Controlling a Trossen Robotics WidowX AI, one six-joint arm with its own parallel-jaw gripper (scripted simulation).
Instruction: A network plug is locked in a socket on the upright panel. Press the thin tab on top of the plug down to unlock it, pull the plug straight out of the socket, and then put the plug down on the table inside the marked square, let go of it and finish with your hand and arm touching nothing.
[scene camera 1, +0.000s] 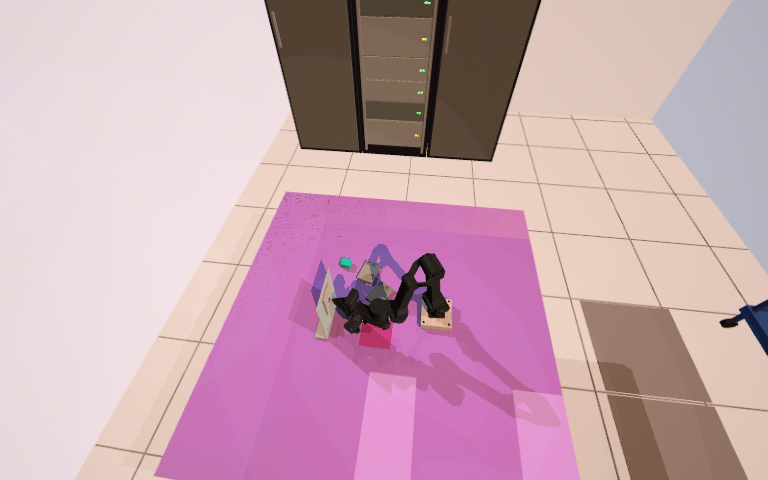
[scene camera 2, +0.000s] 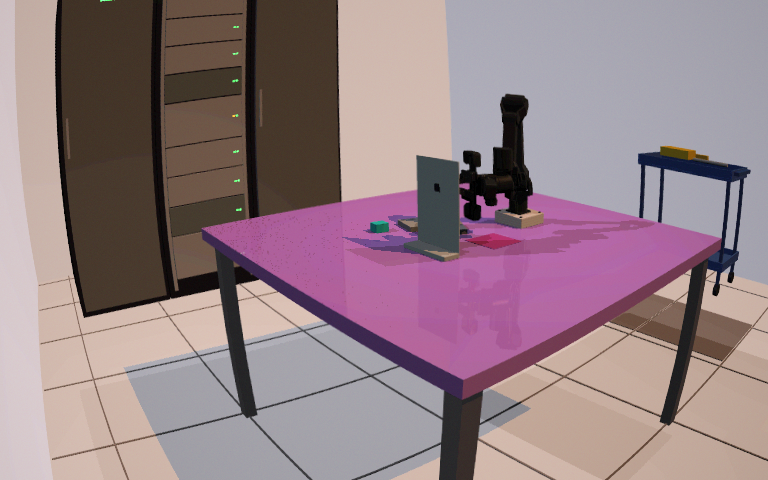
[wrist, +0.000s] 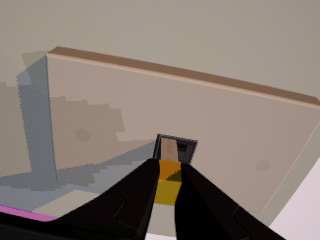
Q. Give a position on an upright panel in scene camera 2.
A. At 437, 179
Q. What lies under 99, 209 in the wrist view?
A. The gripper.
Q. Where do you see an upright panel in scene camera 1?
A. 325, 310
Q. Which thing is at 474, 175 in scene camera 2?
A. The gripper.
